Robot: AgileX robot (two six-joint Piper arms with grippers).
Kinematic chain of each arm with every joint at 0, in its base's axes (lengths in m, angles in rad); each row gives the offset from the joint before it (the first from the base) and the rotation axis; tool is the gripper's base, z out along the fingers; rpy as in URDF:
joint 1: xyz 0 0 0.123 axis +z
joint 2: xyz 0 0 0 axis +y
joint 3: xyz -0.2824 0 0.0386 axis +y
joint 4: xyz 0.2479 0 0.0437 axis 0.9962 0 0.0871
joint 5: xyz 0 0 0 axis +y
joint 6: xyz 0.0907 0 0.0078 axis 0.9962 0 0.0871
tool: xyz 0 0 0 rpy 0 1.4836 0
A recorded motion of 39 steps. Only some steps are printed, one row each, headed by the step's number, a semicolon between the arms.
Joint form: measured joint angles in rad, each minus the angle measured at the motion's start. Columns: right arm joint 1, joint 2, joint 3, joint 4, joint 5, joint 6; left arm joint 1, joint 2, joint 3, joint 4, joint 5, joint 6.
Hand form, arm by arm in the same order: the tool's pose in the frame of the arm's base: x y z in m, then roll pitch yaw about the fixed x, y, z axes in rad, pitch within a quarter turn. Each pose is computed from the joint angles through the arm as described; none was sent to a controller.
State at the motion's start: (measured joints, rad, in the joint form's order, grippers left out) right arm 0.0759 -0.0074 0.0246 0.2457 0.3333 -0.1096; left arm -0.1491 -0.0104 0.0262 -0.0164 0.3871 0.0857
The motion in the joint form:
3: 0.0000 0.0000 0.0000 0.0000 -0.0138 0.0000; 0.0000 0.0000 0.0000 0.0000 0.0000 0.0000
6: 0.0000 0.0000 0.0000 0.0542 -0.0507 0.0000; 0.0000 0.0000 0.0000 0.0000 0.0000 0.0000
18: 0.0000 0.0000 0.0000 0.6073 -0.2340 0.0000; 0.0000 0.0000 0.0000 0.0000 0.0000 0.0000
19: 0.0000 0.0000 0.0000 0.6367 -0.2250 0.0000; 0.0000 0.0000 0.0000 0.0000 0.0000 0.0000
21: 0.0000 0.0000 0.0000 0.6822 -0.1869 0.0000; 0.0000 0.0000 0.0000 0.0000 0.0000 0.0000
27: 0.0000 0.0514 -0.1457 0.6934 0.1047 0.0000; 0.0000 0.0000 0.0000 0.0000 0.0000 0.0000
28: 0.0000 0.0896 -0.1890 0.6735 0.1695 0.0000; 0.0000 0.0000 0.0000 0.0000 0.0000 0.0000
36: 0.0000 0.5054 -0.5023 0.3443 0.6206 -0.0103; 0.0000 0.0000 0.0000 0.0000 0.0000 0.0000
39: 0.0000 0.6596 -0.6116 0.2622 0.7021 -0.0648; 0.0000 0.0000 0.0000 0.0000 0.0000 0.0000
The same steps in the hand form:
3: 0.0534 0.0111 0.1772 2.6143 1.2924 2.7517; 0.0516 -0.0083 0.1701 2.9350 1.2480 2.7685
6: 0.0541 0.0117 0.1807 2.3765 1.2919 2.5168; 0.0516 -0.0083 0.1701 2.9350 1.2480 2.7685
18: 0.0560 0.0112 0.1993 1.5640 0.8302 1.7165; 0.0516 -0.0083 0.1701 2.9350 1.2480 2.7685
19: 0.0559 0.0120 0.1990 1.5693 0.8010 1.7292; 0.0516 -0.0083 0.1701 2.9350 1.2480 2.7685
21: 0.0553 0.0150 0.1972 1.5956 0.7554 1.7807; 0.0516 -0.0083 0.1701 2.9350 1.2480 2.7685
27: 0.0459 0.0348 0.2276 1.7063 0.7484 2.0903; 0.0516 -0.0083 0.1701 2.9350 1.2480 2.7685
28: 0.0455 0.0385 0.2357 1.7652 0.7575 2.1785; 0.0516 -0.0083 0.1701 2.9350 1.2480 2.7685
36: 0.0723 0.0470 0.2724 2.4891 0.6394 2.9396; 0.0516 -0.0083 0.1701 2.9350 1.2480 2.7685
39: 0.0939 0.0454 0.2851 2.6479 0.5727 3.1069; 0.0516 -0.0083 0.1701 2.9350 1.2480 2.7685

